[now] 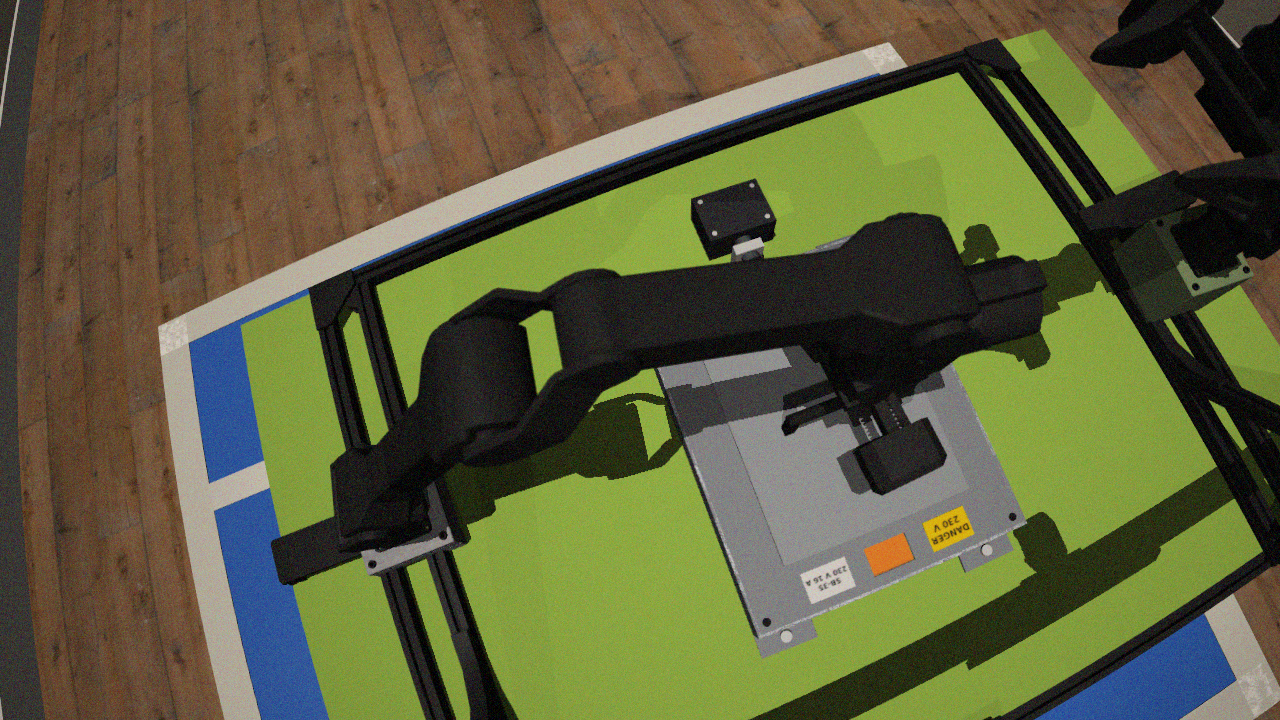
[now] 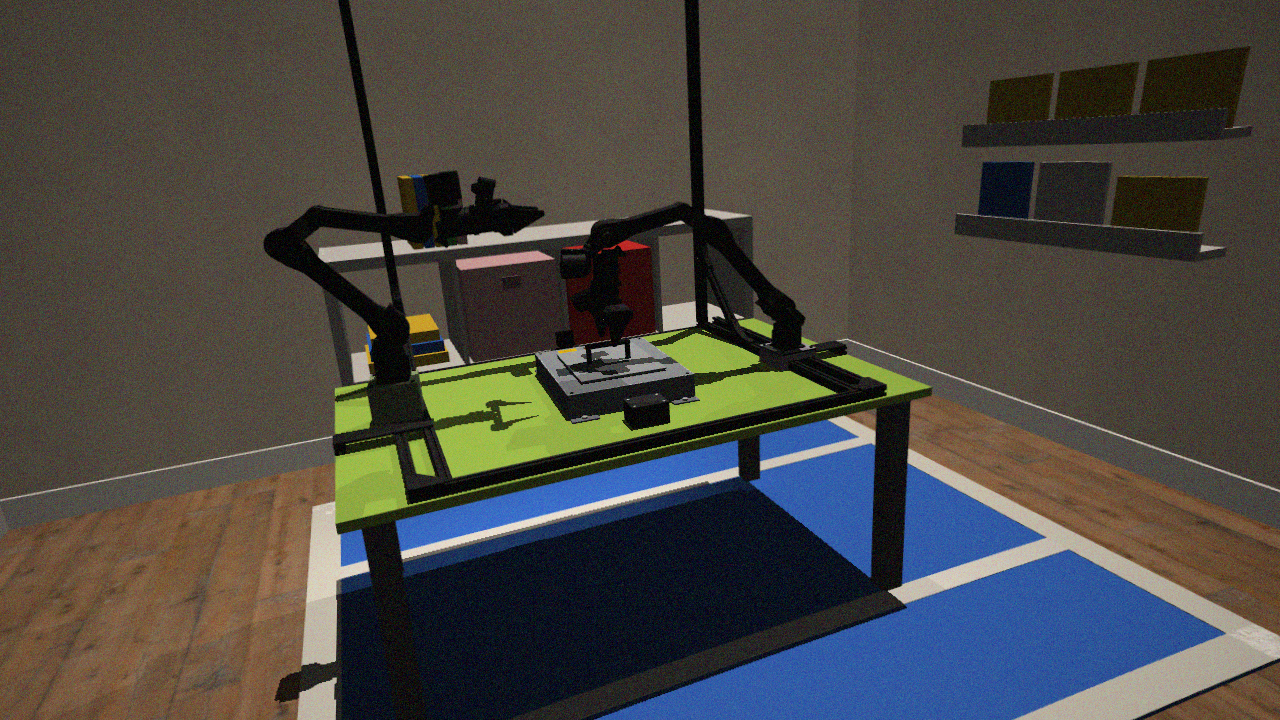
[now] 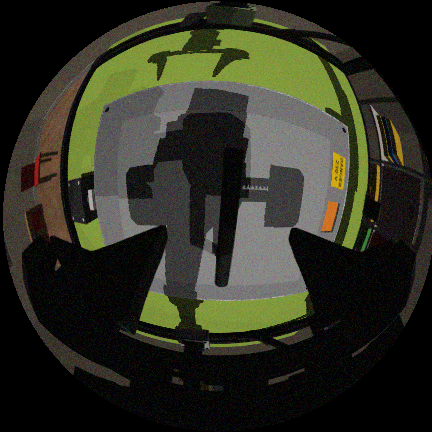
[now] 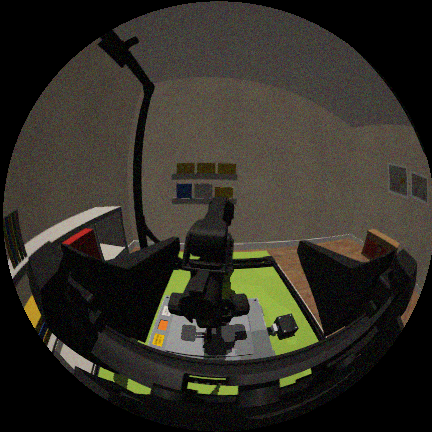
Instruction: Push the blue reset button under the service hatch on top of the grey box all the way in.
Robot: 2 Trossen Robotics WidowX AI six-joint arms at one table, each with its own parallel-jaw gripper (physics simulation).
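Observation:
The grey box (image 1: 737,543) (image 2: 616,389) (image 3: 306,120) (image 4: 257,334) lies on the green table (image 2: 495,443). Its service hatch (image 1: 795,493) (image 3: 266,257) lies flat and shut, with a black handle (image 3: 227,181) (image 2: 609,345) on top. My left gripper (image 1: 855,432) (image 2: 610,330) (image 3: 230,233) is open and empty. It points down just above the handle, with one finger on each side of the bar. My right gripper (image 2: 519,212) (image 4: 241,245) is open and empty, held high over the table's other end.
A small black module (image 1: 732,216) (image 2: 646,410) (image 3: 80,197) (image 4: 285,324) sits against one side of the box. Yellow (image 1: 947,529), orange (image 1: 889,553) and white (image 1: 827,580) labels mark the box top. A black frame rail (image 1: 680,153) rims the table. Pink (image 2: 509,300) and red (image 2: 637,286) boxes stand behind.

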